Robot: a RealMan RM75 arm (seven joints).
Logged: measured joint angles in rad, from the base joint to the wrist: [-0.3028 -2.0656 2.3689 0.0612 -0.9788 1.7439 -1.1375]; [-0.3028 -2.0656 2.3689 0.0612 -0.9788 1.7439 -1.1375]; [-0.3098 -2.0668 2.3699 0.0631 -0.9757 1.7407 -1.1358]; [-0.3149 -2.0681 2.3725 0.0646 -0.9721 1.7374 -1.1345]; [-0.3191 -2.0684 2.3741 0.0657 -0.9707 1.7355 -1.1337]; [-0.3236 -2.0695 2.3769 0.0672 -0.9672 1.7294 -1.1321]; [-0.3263 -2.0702 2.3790 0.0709 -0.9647 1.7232 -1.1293]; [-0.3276 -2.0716 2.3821 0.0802 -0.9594 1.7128 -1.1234]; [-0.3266 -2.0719 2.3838 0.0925 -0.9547 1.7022 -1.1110]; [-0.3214 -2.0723 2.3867 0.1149 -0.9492 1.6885 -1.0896]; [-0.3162 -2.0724 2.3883 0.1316 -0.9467 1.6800 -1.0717]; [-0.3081 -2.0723 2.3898 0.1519 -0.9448 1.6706 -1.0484]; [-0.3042 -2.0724 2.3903 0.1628 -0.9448 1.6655 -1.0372]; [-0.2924 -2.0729 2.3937 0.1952 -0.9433 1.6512 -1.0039]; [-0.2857 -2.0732 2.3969 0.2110 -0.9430 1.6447 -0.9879]
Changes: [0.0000 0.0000 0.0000 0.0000 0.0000 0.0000 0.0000]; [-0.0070 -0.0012 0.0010 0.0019 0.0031 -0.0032 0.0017]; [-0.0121 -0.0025 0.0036 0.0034 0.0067 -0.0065 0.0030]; [-0.0163 -0.0028 0.0052 0.0045 0.0081 -0.0084 0.0038]; [-0.0208 -0.0039 0.0080 0.0060 0.0116 -0.0145 0.0054]; [-0.0235 -0.0046 0.0101 0.0097 0.0141 -0.0207 0.0082]; [-0.0248 -0.0060 0.0132 0.0190 0.0194 -0.0311 0.0141]; [-0.0238 -0.0063 0.0149 0.0313 0.0241 -0.0417 0.0265]; [-0.0186 -0.0067 0.0178 0.0537 0.0296 -0.0554 0.0479]; [-0.0134 -0.0068 0.0194 0.0704 0.0321 -0.0639 0.0658]; [-0.0053 -0.0067 0.0209 0.0907 0.0340 -0.0733 0.0891]; [-0.0014 -0.0068 0.0214 0.1016 0.0340 -0.0784 0.1003]; [0.0104 -0.0073 0.0248 0.1340 0.0355 -0.0927 0.1336]; [0.0171 -0.0076 0.0280 0.1498 0.0358 -0.0992 0.1496]
